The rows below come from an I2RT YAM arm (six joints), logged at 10 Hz.
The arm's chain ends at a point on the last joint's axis. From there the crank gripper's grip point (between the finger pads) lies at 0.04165 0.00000 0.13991 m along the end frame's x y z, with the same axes.
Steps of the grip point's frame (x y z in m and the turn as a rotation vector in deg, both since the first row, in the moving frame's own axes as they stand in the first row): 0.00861 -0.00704 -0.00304 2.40 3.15 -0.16; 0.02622 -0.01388 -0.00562 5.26 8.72 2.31; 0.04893 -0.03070 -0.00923 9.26 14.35 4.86; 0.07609 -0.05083 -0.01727 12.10 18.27 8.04; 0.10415 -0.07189 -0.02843 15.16 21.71 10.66; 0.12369 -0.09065 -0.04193 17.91 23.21 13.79
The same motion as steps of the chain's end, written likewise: 0.00100 -0.00111 -0.00042 2.40 3.15 -0.16; 0.00530 -0.00349 0.00281 5.26 8.72 2.31; 0.01494 -0.01424 0.00692 9.26 14.35 4.86; 0.03315 -0.03225 0.00513 12.10 18.27 8.04; 0.05356 -0.05069 0.00034 15.16 21.71 10.66; 0.06936 -0.06792 -0.00964 17.91 23.21 13.79
